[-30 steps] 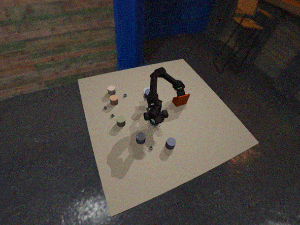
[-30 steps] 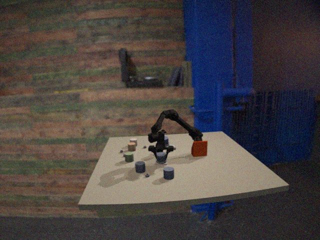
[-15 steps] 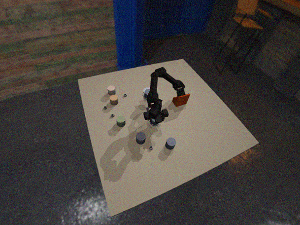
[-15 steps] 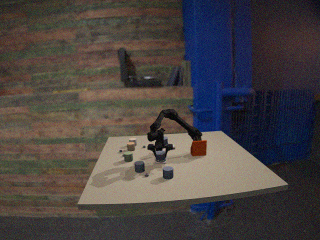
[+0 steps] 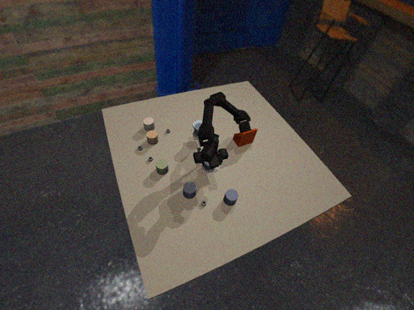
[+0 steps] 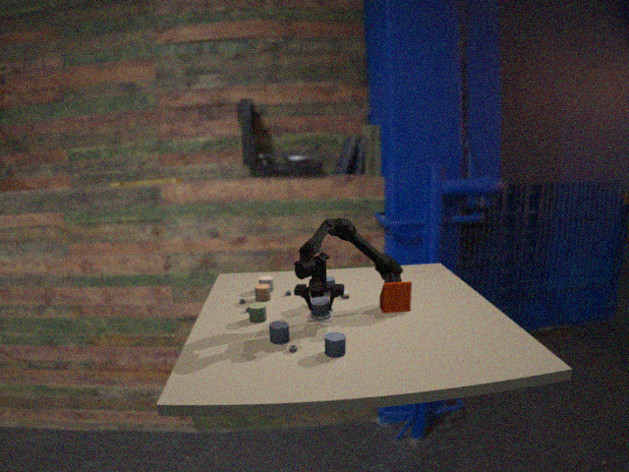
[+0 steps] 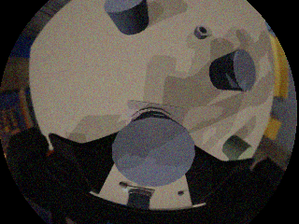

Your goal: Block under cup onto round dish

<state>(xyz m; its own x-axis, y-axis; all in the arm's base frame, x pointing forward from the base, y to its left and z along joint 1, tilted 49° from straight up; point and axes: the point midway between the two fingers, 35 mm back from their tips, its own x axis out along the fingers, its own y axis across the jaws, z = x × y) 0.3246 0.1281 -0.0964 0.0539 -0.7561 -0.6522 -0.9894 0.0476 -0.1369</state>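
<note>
The pale block lies 10 mm below my gripper tip. Round my gripper tip: green cup: 250 mm ahead, 80 mm to the right, 40 mm below; then balance: 140 mm to the right, 30 mm below, 20 mm behind; then blue-grey cup: 280 mm to the right, 40 mm behind, 20 mm above.
</note>
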